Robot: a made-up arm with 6 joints. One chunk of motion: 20 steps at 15 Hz.
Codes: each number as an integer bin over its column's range. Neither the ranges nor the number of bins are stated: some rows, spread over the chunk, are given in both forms.
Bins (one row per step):
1: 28 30 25 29 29 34
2: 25 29 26 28 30 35
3: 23 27 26 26 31 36
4: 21 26 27 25 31 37
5: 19 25 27 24 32 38
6: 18 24 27 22 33 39
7: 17 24 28 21 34 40
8: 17 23 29 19 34 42
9: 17 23 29 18 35 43
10: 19 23 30 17 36 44
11: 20 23 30 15 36 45
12: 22 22 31 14 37 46
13: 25 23 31 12 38 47
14: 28 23 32 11 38 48
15: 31 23 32 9 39 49
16: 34 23 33 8 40 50
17: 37 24 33 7 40 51
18: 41 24 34 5 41 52
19: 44 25 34 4 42 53
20: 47 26 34 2 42 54
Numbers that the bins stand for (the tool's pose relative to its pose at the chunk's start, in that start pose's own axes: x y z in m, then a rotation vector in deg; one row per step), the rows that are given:
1: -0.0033 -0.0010 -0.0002 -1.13 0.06 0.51
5: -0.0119 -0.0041 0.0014 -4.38 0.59 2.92
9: -0.0138 -0.0054 0.0030 -8.29 1.11 5.94
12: -0.0090 -0.0060 0.0046 -10.89 1.46 7.75
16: 0.0024 -0.0054 0.0062 -14.79 1.98 10.16
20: 0.0148 -0.0035 0.0070 -18.70 2.33 12.57
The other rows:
2: -0.0062 -0.0016 0.0006 -1.78 0.24 1.11
3: -0.0081 -0.0029 0.0006 -3.08 0.41 1.71
4: -0.0100 -0.0035 0.0014 -3.73 0.41 2.32
6: -0.0129 -0.0048 0.0014 -5.68 0.76 3.52
7: -0.0138 -0.0048 0.0022 -6.33 0.94 4.13
8: -0.0138 -0.0054 0.0030 -7.63 0.94 5.33
10: -0.0119 -0.0054 0.0038 -8.94 1.29 6.54
11: -0.0110 -0.0054 0.0038 -10.24 1.29 7.14
13: -0.0062 -0.0054 0.0046 -12.19 1.63 8.35
14: -0.0033 -0.0054 0.0054 -12.84 1.63 8.95
15: -0.0005 -0.0054 0.0054 -14.14 1.81 9.56
17: 0.0052 -0.0048 0.0062 -15.44 1.98 10.76
18: 0.0090 -0.0048 0.0070 -16.75 2.16 11.37
19: 0.0119 -0.0041 0.0070 -17.40 2.33 11.97

